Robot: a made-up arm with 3 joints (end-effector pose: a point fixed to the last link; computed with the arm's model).
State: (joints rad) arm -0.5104 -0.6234 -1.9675
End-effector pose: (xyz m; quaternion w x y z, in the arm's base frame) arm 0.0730 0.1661 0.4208 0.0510 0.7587 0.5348 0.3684
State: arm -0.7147 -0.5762 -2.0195
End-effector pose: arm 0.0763 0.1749 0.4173 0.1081 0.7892 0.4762 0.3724
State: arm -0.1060 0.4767 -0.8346
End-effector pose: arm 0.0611 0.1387 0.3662 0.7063 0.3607 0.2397 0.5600
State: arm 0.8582 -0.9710 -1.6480
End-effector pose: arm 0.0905 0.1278 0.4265 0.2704 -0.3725 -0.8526 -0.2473
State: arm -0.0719 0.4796 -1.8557
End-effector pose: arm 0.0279 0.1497 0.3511 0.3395 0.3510 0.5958 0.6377
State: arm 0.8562 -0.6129 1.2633
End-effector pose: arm 0.1489 0.0965 0.4273 0.8916 0.2628 0.0714 0.3618
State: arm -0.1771 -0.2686 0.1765
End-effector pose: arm 0.0928 0.1075 0.4086 0.8858 0.4066 0.1285 0.1833
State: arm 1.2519 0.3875 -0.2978
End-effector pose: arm 0.0973 0.0977 0.3779 0.3090 0.4043 0.2426 0.8259
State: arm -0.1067 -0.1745 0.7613
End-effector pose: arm 0.0818 0.0931 0.4231 0.9553 0.2611 -0.1013 0.0944
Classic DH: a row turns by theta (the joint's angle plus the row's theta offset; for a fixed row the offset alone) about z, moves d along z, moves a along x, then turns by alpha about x. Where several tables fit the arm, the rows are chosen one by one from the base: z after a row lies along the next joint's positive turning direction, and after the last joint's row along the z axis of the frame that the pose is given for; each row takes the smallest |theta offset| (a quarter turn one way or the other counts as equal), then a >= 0, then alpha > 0; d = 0 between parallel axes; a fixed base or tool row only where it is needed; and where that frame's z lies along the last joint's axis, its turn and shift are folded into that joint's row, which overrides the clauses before.
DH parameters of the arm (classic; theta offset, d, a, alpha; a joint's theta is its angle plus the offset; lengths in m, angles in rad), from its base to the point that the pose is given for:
base (fixed): -1.1378 -0.1033 -0.0756 -0.2905
joint 1: 1.1538 0.4821 0.0097 1.6913
joint 2: -0.0067 0.038 -0.0689 0.9337
joint 3: -0.3029 -0.0393 0.0358 -1.8189
tool (fixed): 0.7064 0.0161 0 0

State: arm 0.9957 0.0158 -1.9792
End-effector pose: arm 0.0485 0.0779 0.3914 0.2571 -0.1451 -0.7476 -0.5949
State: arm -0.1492 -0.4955 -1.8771
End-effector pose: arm 0.0583 0.1526 0.4163 0.0299 0.6448 0.6432 0.4119
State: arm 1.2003 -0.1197 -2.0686
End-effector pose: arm 0.0648 0.0683 0.4004 0.3863 -0.0706 -0.7667 -0.5080
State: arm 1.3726 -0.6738 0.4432
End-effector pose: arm 0.1437 0.1374 0.4011 0.5178 0.3026 0.4830 0.6379
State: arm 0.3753 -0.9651 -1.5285
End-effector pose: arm 0.0907 0.1387 0.4211 0.0975 -0.5713 -0.7697 -0.2678
